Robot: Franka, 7 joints.
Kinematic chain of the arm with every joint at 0, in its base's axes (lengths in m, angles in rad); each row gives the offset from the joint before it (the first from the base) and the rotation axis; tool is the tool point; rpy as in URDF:
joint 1: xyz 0 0 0.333 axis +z
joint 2: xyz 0 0 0 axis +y
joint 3: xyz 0 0 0.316 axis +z
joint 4: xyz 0.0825 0 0 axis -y
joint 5: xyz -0.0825 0 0.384 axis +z
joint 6: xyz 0 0 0 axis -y
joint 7: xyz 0.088 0 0 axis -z
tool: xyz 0 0 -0.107 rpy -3.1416 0 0
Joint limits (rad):
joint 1: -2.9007..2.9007
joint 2: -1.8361..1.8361
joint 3: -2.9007..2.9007
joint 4: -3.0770..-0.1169
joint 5: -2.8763..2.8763
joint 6: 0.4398..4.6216
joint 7: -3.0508..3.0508
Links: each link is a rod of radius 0.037 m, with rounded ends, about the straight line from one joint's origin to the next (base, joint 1, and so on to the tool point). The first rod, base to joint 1, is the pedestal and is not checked.
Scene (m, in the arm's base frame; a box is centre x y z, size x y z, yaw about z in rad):
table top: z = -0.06
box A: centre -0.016 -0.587 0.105 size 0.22 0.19 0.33 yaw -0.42
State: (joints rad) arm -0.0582 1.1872 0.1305 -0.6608 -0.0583 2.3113 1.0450
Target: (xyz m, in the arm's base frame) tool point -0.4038 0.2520 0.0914
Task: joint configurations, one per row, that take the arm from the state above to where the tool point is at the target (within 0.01 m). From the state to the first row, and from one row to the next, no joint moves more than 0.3 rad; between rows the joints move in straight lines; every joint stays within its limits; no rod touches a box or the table.
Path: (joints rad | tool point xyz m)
1: 0.0955 1.2069 0.3733 -0.8394 -0.0920 2.2185 1.0141 | 0.7802 0.2313 0.2027
2: 0.2492 1.2267 0.6161 -1.0180 -0.1258 2.1257 0.9832 | 0.6292 0.4541 0.1540
3: 0.4030 1.2464 0.8590 -1.1966 -0.1595 2.0329 0.9523 | 0.4064 0.6179 0.1554
4: 0.5811 1.3531 0.9202 -1.4246 -0.1077 2.0209 0.9755 | 0.1505 0.6495 0.0728
5: 0.7593 1.4597 0.9814 -1.6526 -0.0558 2.0089 0.9987 | -0.0964 0.5842 0.0363
6: 0.9375 1.5663 1.0426 -1.8806 -0.0040 1.9970 1.0218 | -0.2908 0.4402 0.0447
7: 1.1156 1.6729 1.1038 -2.1086 0.0479 1.9850 1.0450 | -0.4038 0.2520 0.0914

